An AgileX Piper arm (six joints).
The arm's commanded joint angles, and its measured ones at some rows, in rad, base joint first. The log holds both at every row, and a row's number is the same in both.
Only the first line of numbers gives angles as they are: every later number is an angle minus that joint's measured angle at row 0.
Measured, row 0:
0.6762 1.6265 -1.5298 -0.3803 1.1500 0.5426
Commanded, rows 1 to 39:
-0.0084 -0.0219 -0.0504 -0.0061 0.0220 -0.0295
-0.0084 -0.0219 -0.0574 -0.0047 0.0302 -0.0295
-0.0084 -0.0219 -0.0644 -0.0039 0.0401 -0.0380
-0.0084 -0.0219 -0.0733 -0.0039 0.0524 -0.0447
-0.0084 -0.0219 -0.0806 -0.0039 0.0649 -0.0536
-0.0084 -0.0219 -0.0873 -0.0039 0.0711 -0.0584
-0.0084 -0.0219 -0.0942 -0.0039 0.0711 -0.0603
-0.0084 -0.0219 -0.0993 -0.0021 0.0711 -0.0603
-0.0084 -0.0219 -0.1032 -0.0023 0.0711 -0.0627
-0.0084 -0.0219 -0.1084 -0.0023 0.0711 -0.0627
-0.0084 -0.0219 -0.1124 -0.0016 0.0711 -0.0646
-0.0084 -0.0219 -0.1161 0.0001 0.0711 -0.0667
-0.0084 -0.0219 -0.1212 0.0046 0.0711 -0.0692
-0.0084 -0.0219 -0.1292 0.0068 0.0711 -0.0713
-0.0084 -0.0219 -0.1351 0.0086 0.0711 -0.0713
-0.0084 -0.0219 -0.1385 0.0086 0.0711 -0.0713
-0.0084 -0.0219 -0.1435 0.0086 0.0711 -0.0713
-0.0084 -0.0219 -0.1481 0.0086 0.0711 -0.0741
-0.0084 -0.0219 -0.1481 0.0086 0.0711 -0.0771
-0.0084 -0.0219 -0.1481 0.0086 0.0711 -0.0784
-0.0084 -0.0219 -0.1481 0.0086 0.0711 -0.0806
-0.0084 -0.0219 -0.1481 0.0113 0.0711 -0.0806
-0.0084 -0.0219 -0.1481 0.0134 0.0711 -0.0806
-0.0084 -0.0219 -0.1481 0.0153 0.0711 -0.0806
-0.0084 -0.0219 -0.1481 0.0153 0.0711 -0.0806
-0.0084 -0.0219 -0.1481 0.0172 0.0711 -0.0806
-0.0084 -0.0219 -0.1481 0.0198 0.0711 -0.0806
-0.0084 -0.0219 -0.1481 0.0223 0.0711 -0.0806
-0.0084 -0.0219 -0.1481 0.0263 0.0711 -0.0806
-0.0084 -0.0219 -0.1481 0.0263 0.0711 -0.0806
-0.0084 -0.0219 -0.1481 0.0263 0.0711 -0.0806
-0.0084 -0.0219 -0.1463 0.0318 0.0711 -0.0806
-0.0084 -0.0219 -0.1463 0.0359 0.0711 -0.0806
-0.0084 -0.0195 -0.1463 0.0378 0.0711 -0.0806
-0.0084 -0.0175 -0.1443 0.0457 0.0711 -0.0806
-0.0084 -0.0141 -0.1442 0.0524 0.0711 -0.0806
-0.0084 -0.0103 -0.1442 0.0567 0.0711 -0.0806
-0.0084 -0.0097 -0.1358 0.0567 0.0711 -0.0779
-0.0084 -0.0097 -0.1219 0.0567 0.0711 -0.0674
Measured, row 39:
0.0000 -0.0045 -0.1327 0.0517 0.0884 -0.0741
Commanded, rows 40 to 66:
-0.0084 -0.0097 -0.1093 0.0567 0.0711 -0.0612
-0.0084 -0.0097 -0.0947 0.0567 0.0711 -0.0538
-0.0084 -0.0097 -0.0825 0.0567 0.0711 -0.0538
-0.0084 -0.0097 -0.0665 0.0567 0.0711 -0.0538
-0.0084 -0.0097 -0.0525 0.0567 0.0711 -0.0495
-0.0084 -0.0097 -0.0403 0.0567 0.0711 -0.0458
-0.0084 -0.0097 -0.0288 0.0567 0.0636 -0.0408
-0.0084 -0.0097 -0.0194 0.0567 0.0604 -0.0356
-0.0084 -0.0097 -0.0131 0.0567 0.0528 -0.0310
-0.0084 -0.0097 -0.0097 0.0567 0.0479 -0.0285
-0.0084 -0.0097 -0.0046 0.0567 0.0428 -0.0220
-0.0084 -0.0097 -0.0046 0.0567 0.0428 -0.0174
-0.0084 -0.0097 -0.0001 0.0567 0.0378 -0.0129
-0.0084 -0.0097 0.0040 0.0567 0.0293 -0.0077
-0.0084 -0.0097 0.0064 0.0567 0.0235 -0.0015
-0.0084 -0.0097 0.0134 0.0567 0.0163 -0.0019
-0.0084 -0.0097 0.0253 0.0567 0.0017 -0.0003
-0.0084 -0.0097 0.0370 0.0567 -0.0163 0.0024
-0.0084 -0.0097 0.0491 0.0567 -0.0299 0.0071
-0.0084 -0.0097 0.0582 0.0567 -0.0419 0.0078
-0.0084 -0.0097 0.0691 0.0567 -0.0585 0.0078
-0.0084 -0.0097 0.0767 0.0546 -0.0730 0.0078
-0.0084 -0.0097 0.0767 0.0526 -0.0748 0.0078
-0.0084 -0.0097 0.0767 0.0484 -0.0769 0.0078
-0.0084 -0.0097 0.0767 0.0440 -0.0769 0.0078
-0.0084 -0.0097 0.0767 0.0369 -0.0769 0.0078
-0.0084 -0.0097 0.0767 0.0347 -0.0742 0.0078
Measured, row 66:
-0.0009 0.0049 0.0797 0.0749 -0.0491 0.0077
